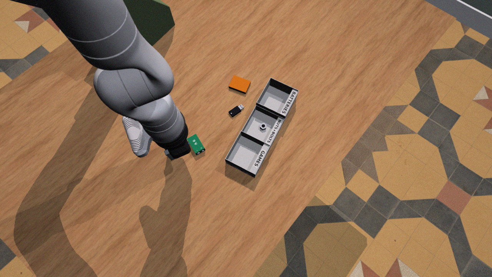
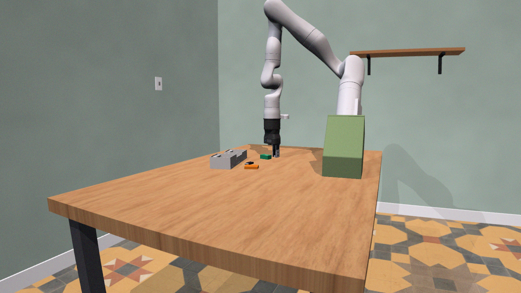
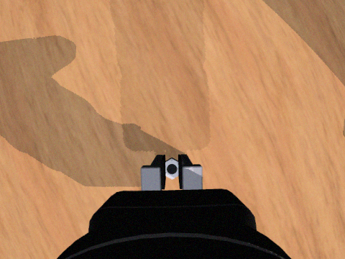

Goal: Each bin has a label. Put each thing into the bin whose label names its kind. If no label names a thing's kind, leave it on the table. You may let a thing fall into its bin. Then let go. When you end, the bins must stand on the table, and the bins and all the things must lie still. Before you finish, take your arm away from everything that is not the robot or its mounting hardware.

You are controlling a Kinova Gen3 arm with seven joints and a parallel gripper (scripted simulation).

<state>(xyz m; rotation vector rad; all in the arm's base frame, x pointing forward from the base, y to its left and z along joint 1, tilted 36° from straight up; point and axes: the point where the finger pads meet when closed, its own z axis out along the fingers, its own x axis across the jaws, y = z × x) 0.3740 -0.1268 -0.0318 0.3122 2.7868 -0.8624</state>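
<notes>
The bin row is 10 cm ahead of my hand and 22 cm to the left of it. The rest, counted from my hand: black USB stick: 1 cm ahead, 20 cm to the left, 2 cm below; then flat orange box: 4 cm behind, 26 cm to the left, 1 cm below; then green 9 v battery: 3 cm ahead, 6 cm to the left, 1 cm below.
</notes>
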